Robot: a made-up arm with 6 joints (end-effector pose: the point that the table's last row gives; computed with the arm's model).
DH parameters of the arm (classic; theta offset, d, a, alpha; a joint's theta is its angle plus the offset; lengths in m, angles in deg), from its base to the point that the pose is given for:
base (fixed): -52.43 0 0.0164 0
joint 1: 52.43 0.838 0.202 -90
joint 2: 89.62 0 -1.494 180
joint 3: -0.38 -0.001 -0.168 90
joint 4: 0 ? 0.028 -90
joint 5: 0 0.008 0.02 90
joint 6: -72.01 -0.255 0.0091 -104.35
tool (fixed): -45.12 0.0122 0 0
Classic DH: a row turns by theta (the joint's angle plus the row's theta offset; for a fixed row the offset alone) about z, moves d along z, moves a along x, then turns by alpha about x.
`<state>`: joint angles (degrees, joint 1 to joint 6).
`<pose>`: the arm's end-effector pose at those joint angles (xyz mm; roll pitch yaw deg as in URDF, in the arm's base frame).
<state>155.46 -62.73 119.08 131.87 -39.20 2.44</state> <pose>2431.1 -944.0 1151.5 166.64 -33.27 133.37</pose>
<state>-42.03 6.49 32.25 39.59 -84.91 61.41</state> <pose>1018.7 -1186.3 2842.9 -72.63 -6.53 116.62</pose>
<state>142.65 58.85 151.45 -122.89 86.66 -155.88</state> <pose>-971.7 972.5 2927.4 -159.94 39.96 -128.60</pose>
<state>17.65 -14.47 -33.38 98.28 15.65 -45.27</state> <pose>1276.4 407.0 1932.5 -120.97 25.49 -154.34</pose>
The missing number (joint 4, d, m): -1.291
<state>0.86 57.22 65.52 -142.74 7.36 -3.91</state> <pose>2969.7 51.2 2066.5 37.04 -38.97 -160.22</pose>
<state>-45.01 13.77 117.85 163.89 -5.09 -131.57</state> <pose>-32.3 9.1 3737.9 62.46 25.38 -23.48</pose>
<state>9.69 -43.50 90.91 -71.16 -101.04 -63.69</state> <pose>-1757.9 -45.6 2727.1 163.35 10.57 -148.29</pose>
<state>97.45 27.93 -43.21 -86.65 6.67 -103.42</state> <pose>-202.8 1528.7 752.7 -83.26 -53.81 8.00</pose>
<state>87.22 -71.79 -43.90 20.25 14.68 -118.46</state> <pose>-0.2 40.1 2188.9 90.39 -1.58 -105.76</pose>
